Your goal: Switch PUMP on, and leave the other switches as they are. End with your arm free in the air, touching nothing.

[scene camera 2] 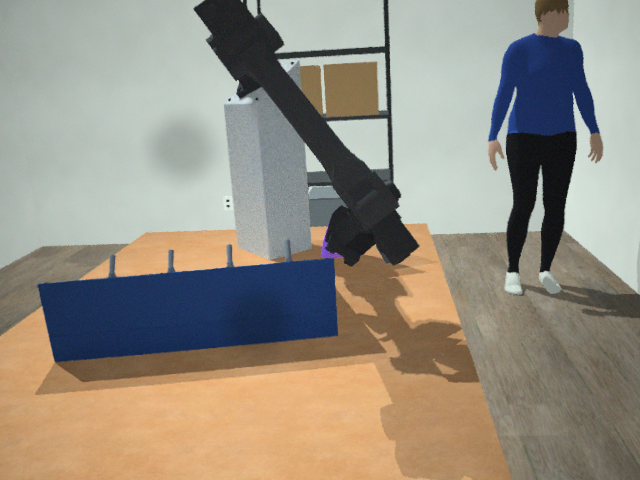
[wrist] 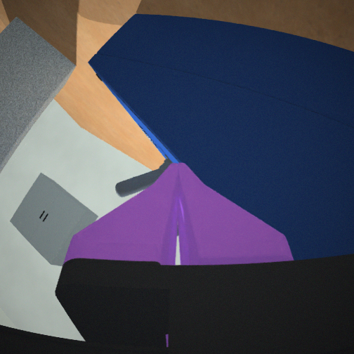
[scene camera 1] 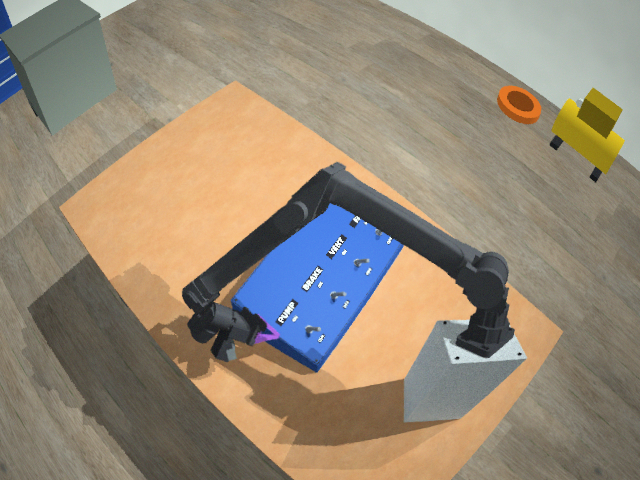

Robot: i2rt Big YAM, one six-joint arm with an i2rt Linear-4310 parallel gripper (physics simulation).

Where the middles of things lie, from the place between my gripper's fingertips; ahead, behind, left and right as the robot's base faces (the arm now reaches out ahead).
Right now the blue switch box (scene camera 2: 108, 317) is 60 mm ahead of my hand, 240 mm to the right of it and 30 mm below it.
